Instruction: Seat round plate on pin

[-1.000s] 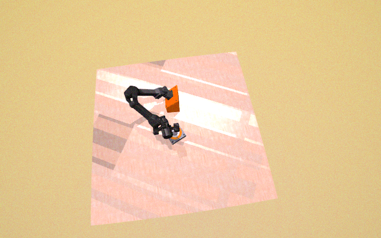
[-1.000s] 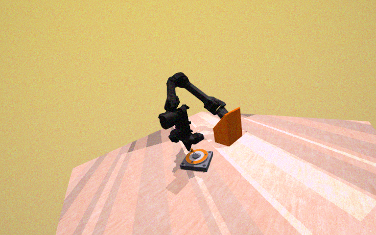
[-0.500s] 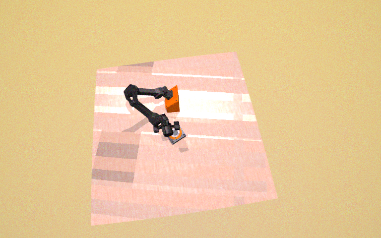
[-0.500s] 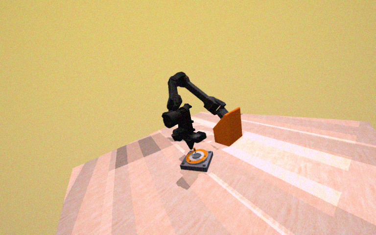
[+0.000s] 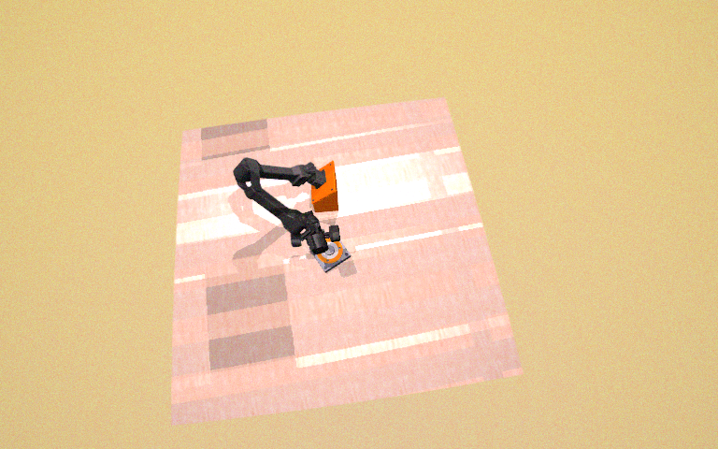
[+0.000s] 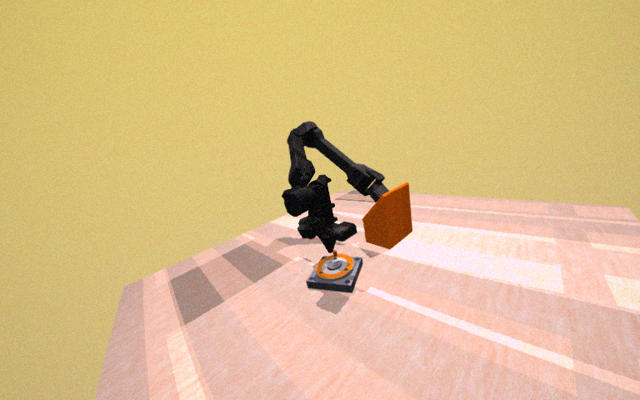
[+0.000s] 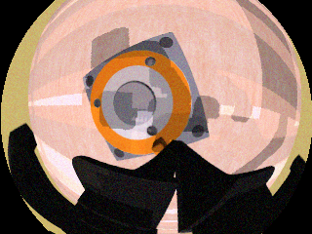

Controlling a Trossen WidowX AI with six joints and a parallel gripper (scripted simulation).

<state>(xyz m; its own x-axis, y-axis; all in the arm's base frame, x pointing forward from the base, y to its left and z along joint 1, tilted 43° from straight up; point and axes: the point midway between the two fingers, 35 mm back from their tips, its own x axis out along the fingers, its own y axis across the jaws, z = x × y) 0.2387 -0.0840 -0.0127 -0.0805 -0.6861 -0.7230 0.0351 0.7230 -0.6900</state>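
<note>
Right now my gripper tip is 10 mm short of the round plate, 30 mm to the right of it and 10 mm above it.
</note>
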